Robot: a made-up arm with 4 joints.
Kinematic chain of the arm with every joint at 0, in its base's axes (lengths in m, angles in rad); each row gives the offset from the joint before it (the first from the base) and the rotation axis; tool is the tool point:
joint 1: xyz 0 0 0.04 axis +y
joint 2: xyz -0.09 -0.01 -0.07 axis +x
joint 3: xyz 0.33 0 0.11 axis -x
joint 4: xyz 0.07 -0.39 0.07 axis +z
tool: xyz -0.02 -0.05 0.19
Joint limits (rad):
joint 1: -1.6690..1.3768
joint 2: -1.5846..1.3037
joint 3: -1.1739..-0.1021
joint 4: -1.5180..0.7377
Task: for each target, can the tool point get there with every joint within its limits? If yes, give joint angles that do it. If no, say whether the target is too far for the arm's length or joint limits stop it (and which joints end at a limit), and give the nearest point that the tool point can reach.
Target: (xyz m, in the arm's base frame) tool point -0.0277 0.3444 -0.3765
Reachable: no: joint limits stop it (at a limit: joint 2, joint 3) | nearest point -0.0389 0.0666 -0.5447 | short by 0.325 m
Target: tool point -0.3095 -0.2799 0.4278
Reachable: yes | joints -1.2882 -0.6145 -0.2920 -0.0788
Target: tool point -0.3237 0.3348 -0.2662
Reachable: no: joint limits stop it (at a limit: joint 2, joint 3) | nearest point -0.4279 0.0684 -0.3648 | short by 0.303 m
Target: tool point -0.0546 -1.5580 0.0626
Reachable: no: too far | nearest point -0.0033 -0.5748 0.3331 | short by 1.021 m
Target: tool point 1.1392 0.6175 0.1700
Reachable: no: too far | nearest point 0.5175 0.3000 0.0991 | short by 0.702 m
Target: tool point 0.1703 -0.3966 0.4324
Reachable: yes | joints -0.3664 -0.4376 -0.4017 0.1859
